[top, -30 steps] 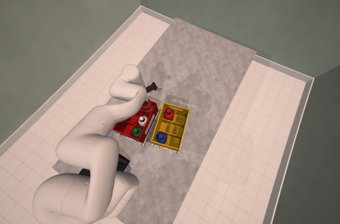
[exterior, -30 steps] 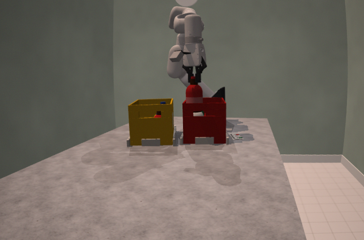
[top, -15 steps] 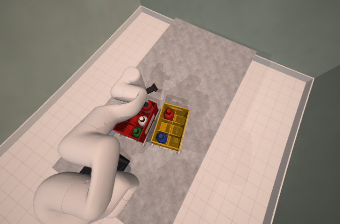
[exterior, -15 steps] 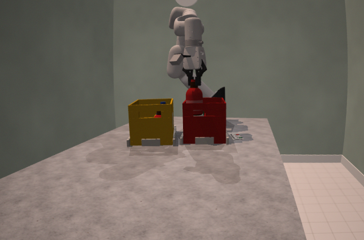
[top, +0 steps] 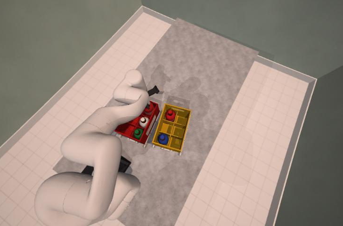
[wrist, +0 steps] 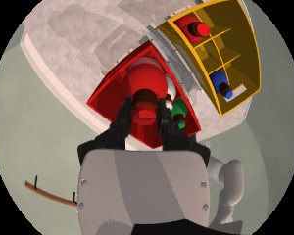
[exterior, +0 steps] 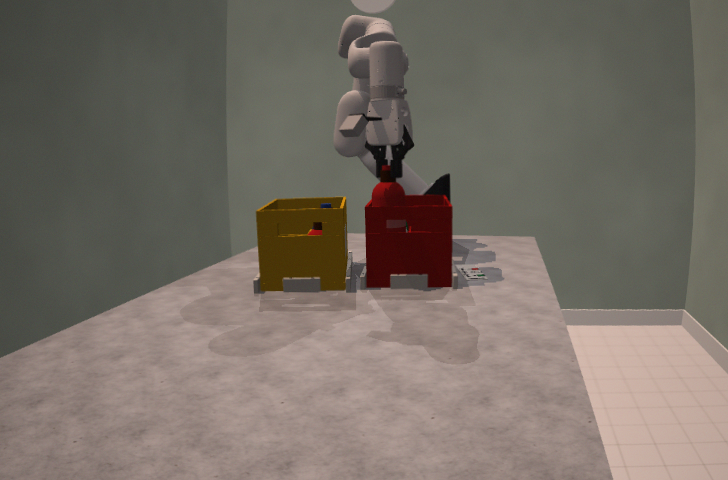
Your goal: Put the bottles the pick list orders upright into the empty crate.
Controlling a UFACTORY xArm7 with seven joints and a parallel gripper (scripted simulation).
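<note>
My gripper is now 17 cm above the white bottle, 8 cm past it and 2 cm to the left of it. From my hand the other things lie so: green-labelled bottle (17 cm below, 16 cm behind, 5 cm to the right); red crate (17 cm below, 9 cm behind, 2 cm to the left); yellow crate (21 cm to the right, 17 cm below, 1 cm ahead).
</note>
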